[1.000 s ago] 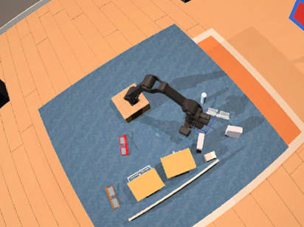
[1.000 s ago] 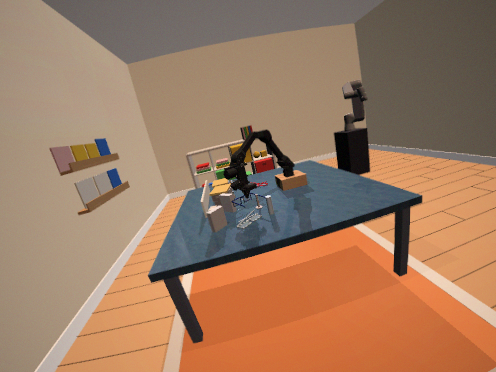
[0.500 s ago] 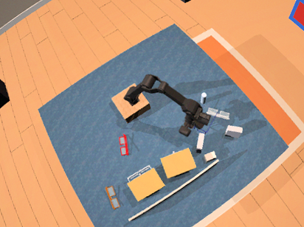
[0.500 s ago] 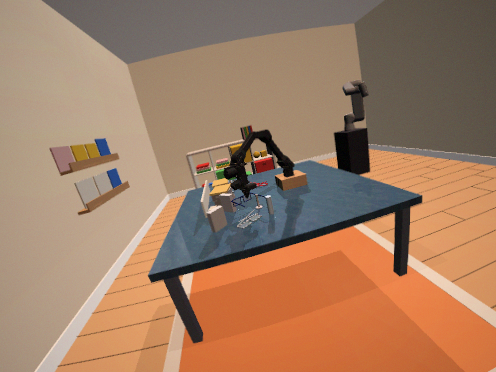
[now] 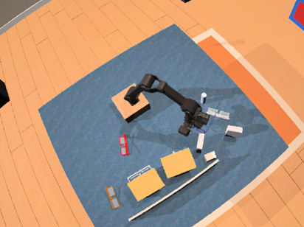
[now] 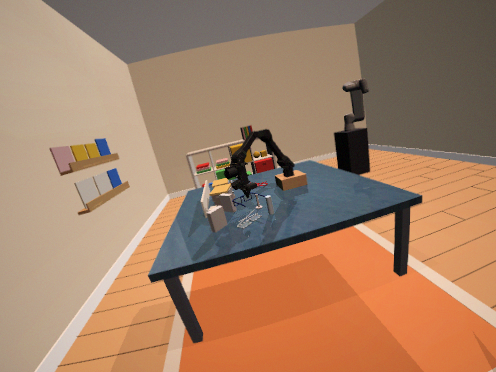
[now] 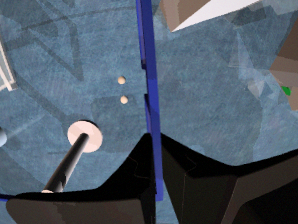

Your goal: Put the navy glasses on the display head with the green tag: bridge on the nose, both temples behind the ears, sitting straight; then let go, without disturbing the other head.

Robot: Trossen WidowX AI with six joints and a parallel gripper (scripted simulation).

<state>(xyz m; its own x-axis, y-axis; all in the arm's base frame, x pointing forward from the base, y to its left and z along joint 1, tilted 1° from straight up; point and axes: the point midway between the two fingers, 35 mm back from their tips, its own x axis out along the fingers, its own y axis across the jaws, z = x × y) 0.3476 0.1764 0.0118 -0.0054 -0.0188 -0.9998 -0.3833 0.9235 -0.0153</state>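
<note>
Now: gripper tip 50 mm past the small stand, 60 mm to the right of it and 40 mm above it.
</note>
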